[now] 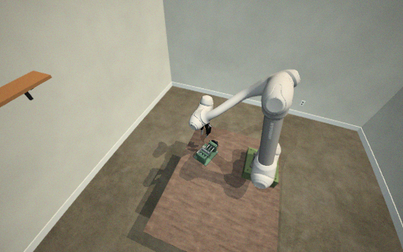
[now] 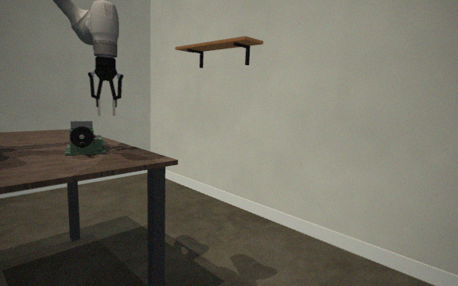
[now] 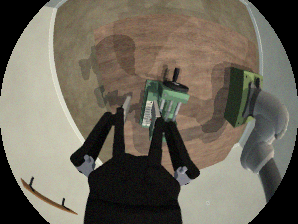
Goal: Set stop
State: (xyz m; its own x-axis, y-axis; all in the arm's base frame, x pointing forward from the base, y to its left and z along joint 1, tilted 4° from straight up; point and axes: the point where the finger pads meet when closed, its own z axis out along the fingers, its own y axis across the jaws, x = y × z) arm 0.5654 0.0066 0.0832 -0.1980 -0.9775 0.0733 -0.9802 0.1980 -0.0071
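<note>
My gripper is now 10 cm past the black handwheel, 4 cm to the left of it and 13 cm above it.
</note>
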